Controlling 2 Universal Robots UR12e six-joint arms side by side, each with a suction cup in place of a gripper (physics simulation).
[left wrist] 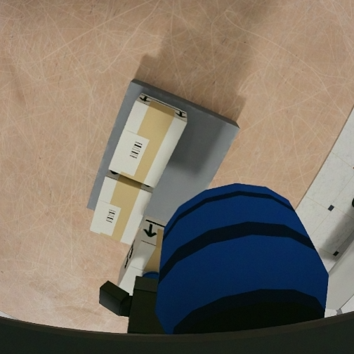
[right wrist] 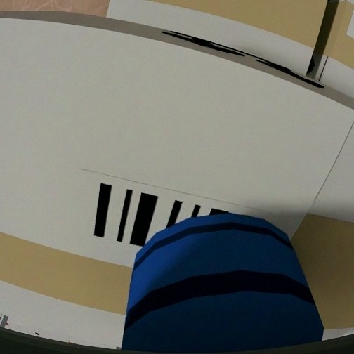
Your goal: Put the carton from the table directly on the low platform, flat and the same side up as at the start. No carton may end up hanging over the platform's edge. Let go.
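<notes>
The carton (left wrist: 142, 255) (right wrist: 175, 125), white with tan tape and a barcode, is on the cup of my right gripper (left wrist: 151, 274) (right wrist: 225, 250). In the left wrist view it is raised beside the near end of the grey low platform (left wrist: 217, 137), partly hidden by my left gripper (left wrist: 240, 215). In the right wrist view its barcode face fills most of the picture, with the cup against it. Its underside and its height above the platform are hidden. My left gripper is open, with no carton on its cup, high above the platform.
Two similar cartons stand end to end along the platform's left side: the far carton (left wrist: 150, 140) and the near carton (left wrist: 120, 207) (right wrist: 225, 15). The near one covers the platform's near edge in the left wrist view; I cannot tell whether it overhangs. White tiled floor (left wrist: 325, 185) lies at right.
</notes>
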